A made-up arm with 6 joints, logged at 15 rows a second.
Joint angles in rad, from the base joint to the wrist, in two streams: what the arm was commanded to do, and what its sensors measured. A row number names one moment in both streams.
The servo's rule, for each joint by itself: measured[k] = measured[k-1] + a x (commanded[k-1-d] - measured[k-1]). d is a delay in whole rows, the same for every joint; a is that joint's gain. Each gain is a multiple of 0.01, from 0.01 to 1. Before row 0 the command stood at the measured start. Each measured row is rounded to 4 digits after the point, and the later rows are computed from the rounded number. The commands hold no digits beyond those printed.
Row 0, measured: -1.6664 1.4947 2.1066 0.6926 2.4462 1.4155
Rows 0 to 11, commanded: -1.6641 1.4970 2.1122 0.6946 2.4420 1.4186; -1.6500 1.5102 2.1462 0.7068 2.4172 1.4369; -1.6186 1.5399 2.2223 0.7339 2.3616 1.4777; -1.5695 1.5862 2.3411 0.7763 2.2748 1.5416; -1.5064 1.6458 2.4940 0.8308 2.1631 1.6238; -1.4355 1.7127 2.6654 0.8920 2.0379 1.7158; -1.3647 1.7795 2.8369 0.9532 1.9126 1.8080; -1.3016 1.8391 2.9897 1.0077 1.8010 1.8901; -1.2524 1.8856 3.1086 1.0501 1.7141 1.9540; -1.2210 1.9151 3.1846 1.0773 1.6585 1.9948; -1.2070 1.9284 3.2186 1.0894 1.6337 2.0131; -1.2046 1.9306 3.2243 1.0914 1.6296 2.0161
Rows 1 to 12, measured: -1.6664 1.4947 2.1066 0.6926 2.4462 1.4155; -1.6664 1.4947 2.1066 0.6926 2.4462 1.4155; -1.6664 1.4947 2.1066 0.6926 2.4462 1.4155; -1.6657 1.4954 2.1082 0.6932 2.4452 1.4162; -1.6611 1.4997 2.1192 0.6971 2.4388 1.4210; -1.6488 1.5114 2.1491 0.7078 2.4210 1.4340; -1.6258 1.5331 2.2048 0.7277 2.3874 1.4587; -1.5912 1.5658 2.2887 0.7576 2.3358 1.4967; -1.5460 1.6084 2.3979 0.7966 2.2673 1.5471; -1.4934 1.6580 2.5252 0.8420 2.1857 1.6071; -1.4378 1.7105 2.6599 0.8901 2.0972 1.6722; -1.3840 1.7613 2.7900 0.9365 2.0091 1.7370
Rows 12 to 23, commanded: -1.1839 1.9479 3.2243 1.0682 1.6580 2.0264; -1.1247 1.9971 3.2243 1.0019 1.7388 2.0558; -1.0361 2.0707 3.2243 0.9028 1.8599 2.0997; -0.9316 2.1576 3.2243 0.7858 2.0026 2.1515; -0.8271 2.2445 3.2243 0.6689 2.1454 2.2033; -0.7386 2.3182 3.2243 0.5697 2.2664 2.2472; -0.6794 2.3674 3.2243 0.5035 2.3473 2.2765; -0.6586 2.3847 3.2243 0.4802 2.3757 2.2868; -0.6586 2.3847 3.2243 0.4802 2.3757 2.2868; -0.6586 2.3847 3.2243 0.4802 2.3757 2.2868; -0.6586 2.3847 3.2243 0.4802 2.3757 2.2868; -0.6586 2.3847 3.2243 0.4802 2.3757 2.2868
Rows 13 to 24, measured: -1.3367 1.8059 2.9044 0.9773 1.9285 1.7963; -1.2991 1.8414 2.9955 1.0098 1.8607 1.8462; -1.2717 1.8673 3.0619 1.0335 1.8075 1.8853; -1.2462 1.8907 3.1090 1.0436 1.7731 1.9178; -1.2110 1.9216 3.1424 1.0315 1.7652 1.9495; -1.1603 1.9648 3.1662 0.9942 1.7870 1.9840; -1.0940 2.0207 3.1830 0.9338 1.8366 2.0225; -1.0166 2.0856 3.1950 0.8570 1.9076 2.0641; -0.9360 2.1531 3.2035 0.7737 1.9901 2.1062; -0.8616 2.2152 3.2095 0.6953 2.0723 2.1454; -0.8027 2.2644 3.2138 0.6329 2.1421 2.1779; -0.7609 2.2993 3.2168 0.5886 2.1958 2.2029
